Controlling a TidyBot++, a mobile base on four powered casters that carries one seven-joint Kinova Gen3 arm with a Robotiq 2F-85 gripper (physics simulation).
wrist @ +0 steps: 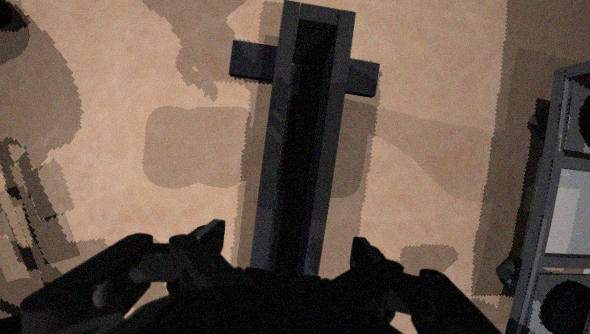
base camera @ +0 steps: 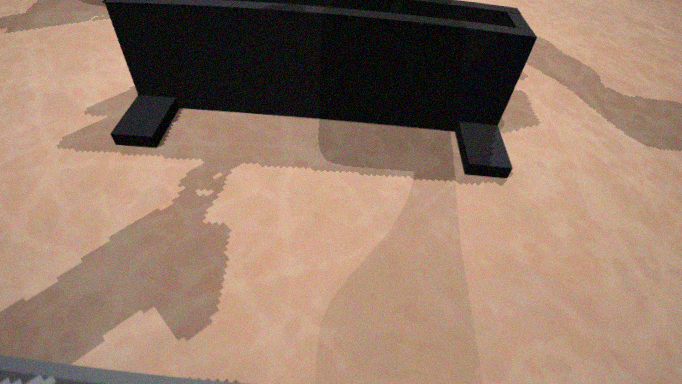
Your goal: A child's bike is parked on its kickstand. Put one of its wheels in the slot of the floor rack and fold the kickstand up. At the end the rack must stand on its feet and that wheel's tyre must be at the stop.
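Places are measured from the arm's base along level axes (x ahead, y left, z up), in millimetres.
Pixels of known places: gripper, fingertip midpoint: [wrist: 287, 242].
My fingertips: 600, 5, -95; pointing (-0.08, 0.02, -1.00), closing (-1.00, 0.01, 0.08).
Behind a point stands the place of what it marks, as x, y, z.
The dark floor rack [base camera: 320, 65] @[544, 31, -307] [wrist: 272, 150] @[622, -52, -236] stands upright on its feet. Two of its feet show in the base view, a left foot [base camera: 145, 117] @[498, 272, -377] and a right foot [base camera: 485, 147] @[485, -203, -376]. In the wrist view, its long slot, open at the top, runs up the picture and no wheel shows in the part in view. My gripper [wrist: 287, 242] @[600, 5, -95] is open and empty, above the near end of the rack, with its fingertips apart on either side of it. The bike and its kickstand cannot be made out; a dark piece at the wrist view's top left corner is too cut off to name.
My base's grey frame [wrist: 549, 175] stands to the right of the rack in the wrist view. A grey edge [base camera: 100, 372] crosses the base view's bottom left. Broad shadows lie on the floor around the rack, with thin, broken ones at the wrist view's left.
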